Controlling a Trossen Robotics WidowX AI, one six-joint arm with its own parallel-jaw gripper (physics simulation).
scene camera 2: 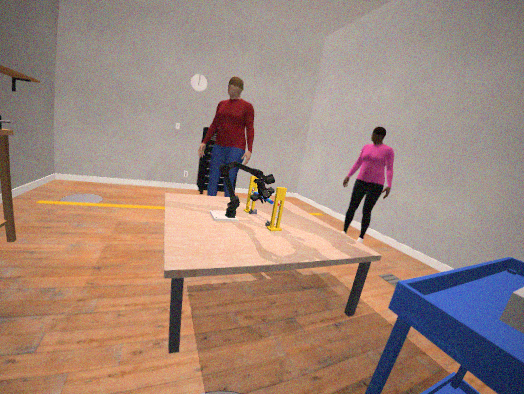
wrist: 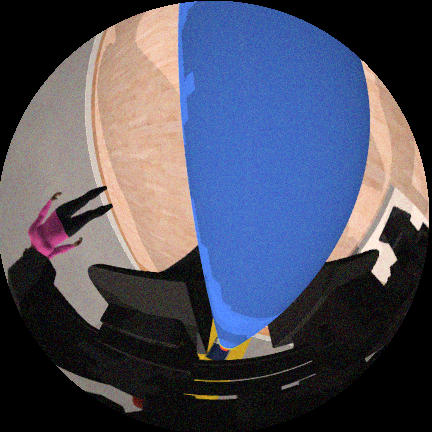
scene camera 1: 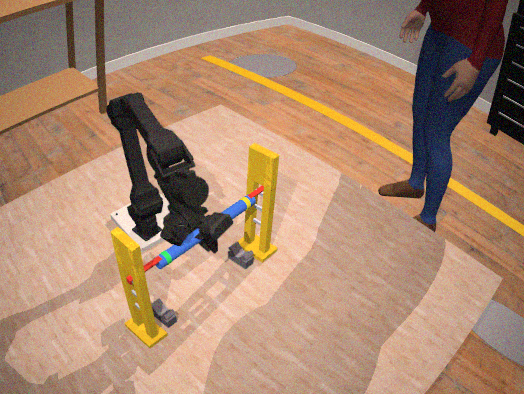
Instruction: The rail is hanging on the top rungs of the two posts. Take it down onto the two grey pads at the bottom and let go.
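Seen in the pictures: gripper, between the fingertips: (scene camera 2: 263,203) (scene camera 1: 213,251); arm's base, origin of its link: (scene camera 2: 230,216) (wrist: 395,226) (scene camera 1: 146,230).
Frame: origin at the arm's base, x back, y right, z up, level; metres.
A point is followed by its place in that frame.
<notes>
The blue rail (scene camera 1: 180,247) @(y 0.098, x -0.245, z 0.169 m) (scene camera 2: 270,201) @(y 0.154, x -0.224, z 0.163 m) (wrist: 270,150), with green and yellow bands and thin red ends, spans between the two yellow posts (scene camera 1: 141,296) @(y 0.245, x -0.272, z 0.152 m) (scene camera 1: 270,200) @(y -0.156, x -0.285, z 0.166 m) (scene camera 2: 281,196) @(y 0.245, x -0.243, z 0.225 m) at about top-rung height. White rungs show below its red ends. I cannot tell whether the ends touch the top rungs. My gripper (scene camera 1: 202,235) (wrist: 233,234) @(y 0.016, x -0.262, z 0.111 m) is shut on the rail near its middle; in scene camera 2 the fingers are too small to make out. One grey pad (scene camera 1: 164,312) @(y 0.175, x -0.248, z 0.013 m) lies beside the near post's foot, the other grey pad (scene camera 1: 241,254) @(y -0.103, x -0.251, z 0.007 m) beside the far post's foot.
The posts and the arm's white base plate (scene camera 1: 120,215) @(y 0.017, x 0.103, z 0.002 m) (scene camera 2: 218,216) @(y 0.005, x 0.092, z 0.002 m) stand on the wooden table (scene camera 1: 350,280) @(y -0.227, x -0.508, z -0.018 m) (scene camera 2: 215,250) @(y 0.456, x 0.268, z -0.018 m). A person in red (scene camera 1: 435,110) (scene camera 2: 235,120) and a person in pink (scene camera 2: 375,165) (wrist: 50,232) stand beyond it. A blue cart (scene camera 2: 450,320) is at the right.
</notes>
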